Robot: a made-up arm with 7 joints.
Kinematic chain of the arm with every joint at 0, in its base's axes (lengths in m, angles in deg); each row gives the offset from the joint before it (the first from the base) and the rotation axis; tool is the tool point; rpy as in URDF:
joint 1: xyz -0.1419 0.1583 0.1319 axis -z
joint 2: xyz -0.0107 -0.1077 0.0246 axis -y
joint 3: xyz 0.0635 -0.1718 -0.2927 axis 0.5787 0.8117 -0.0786
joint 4: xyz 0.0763 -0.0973 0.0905 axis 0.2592 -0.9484 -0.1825
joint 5: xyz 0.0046 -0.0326 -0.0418 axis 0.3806 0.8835 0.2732
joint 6: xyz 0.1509 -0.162 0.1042 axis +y
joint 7: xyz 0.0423 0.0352 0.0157 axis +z
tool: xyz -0.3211 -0.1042 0.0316 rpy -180 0 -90
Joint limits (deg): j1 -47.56..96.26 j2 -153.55..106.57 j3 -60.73..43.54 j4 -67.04..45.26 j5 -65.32..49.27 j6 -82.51..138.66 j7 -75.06..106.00
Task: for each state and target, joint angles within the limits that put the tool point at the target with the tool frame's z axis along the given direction. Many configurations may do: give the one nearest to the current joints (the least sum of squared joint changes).
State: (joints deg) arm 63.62 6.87 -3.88 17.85 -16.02 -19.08 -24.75
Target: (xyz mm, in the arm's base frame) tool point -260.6 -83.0 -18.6 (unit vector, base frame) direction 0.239 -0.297 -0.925
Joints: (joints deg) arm 39.19 -12.45 -1.25 7.84 -11.13 -16.31 -69.64
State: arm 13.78 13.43 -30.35 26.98 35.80 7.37 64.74
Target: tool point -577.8 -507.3 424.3 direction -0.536 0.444 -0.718
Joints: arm 53.54 42.72 -28.57 -10.63 43.21 58.72 38.88
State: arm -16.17 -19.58 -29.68 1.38 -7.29 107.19 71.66
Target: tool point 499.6 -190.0 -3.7 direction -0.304 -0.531 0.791
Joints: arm -39.85 -66.81 -55.78 9.45 30.27 100.25 65.70
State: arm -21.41 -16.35 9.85 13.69 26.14 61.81 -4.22
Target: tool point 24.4 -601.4 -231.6 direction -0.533 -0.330 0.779
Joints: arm 32.93 -13.82 17.20 32.43 49.27 127.88 -20.62
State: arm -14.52 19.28 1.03 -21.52 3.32 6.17 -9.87
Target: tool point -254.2 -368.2 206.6 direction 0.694 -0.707 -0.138
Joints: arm 1.10 45.15 -36.52 -58.99 -32.56 -19.98 11.49
